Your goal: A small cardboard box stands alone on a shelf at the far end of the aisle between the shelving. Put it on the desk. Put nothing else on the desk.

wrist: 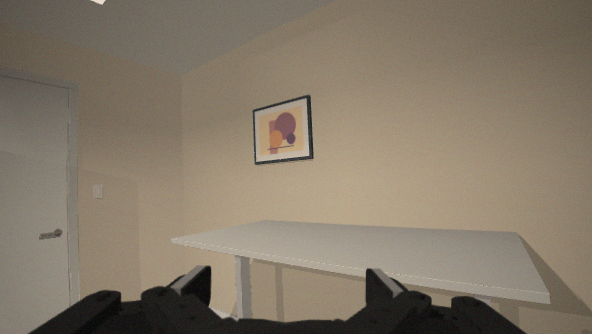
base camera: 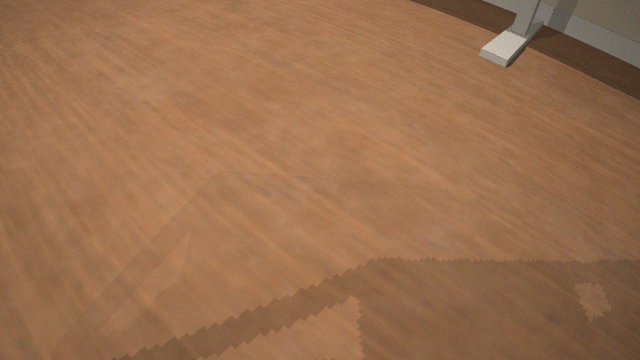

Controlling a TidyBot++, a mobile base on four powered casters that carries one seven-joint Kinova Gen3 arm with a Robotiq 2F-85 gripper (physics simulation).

Labels:
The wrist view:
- my gripper: 288, 285
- white desk: 485, 263
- framed picture: 283, 131

